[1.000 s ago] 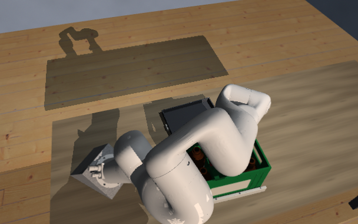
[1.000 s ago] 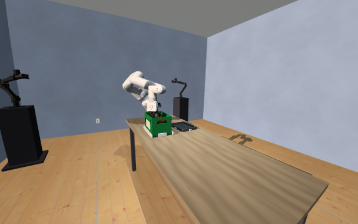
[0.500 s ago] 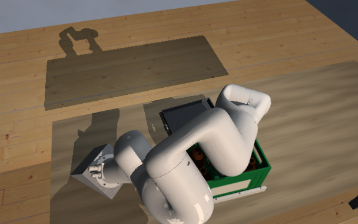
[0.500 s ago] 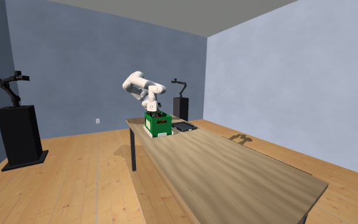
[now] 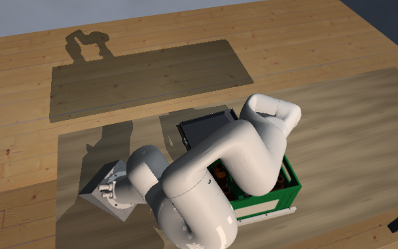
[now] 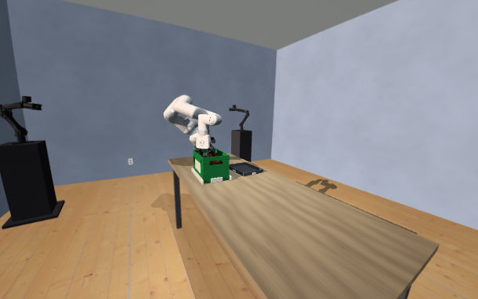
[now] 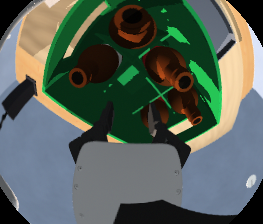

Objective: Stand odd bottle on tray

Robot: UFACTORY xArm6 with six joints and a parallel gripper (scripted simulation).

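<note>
The green crate lies 70 mm below my hand, 40 mm to the left of it and 10 mm ahead of it. Round my hand: dark tray (340 mm to the left, 150 mm below, 40 mm ahead).
</note>
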